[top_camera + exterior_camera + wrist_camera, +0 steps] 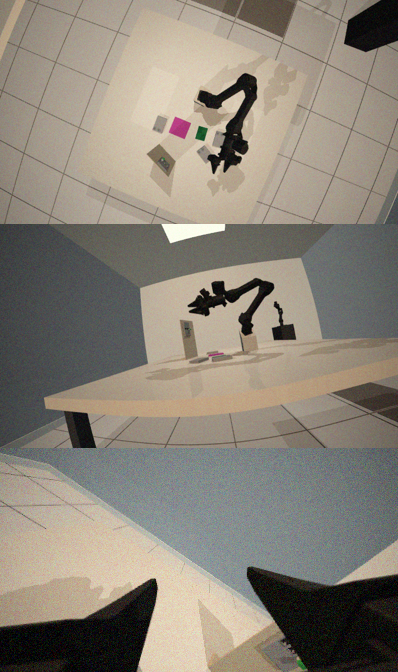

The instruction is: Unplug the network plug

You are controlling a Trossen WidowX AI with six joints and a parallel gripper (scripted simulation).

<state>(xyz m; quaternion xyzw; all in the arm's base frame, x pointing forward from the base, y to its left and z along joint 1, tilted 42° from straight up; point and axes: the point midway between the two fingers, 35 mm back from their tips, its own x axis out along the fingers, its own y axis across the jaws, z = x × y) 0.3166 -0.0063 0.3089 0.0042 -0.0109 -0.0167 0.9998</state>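
Right now my gripper tip is 4 cm short of the network plug, 32 cm to the left of it and 7 cm above it. Round my gripper tip: upright panel 6 cm ahead, 32 cm to the right, 17 cm below; magenta square 14 cm behind, 29 cm to the right, 31 cm below; green square 15 cm behind, 13 cm to the right, 31 cm below.
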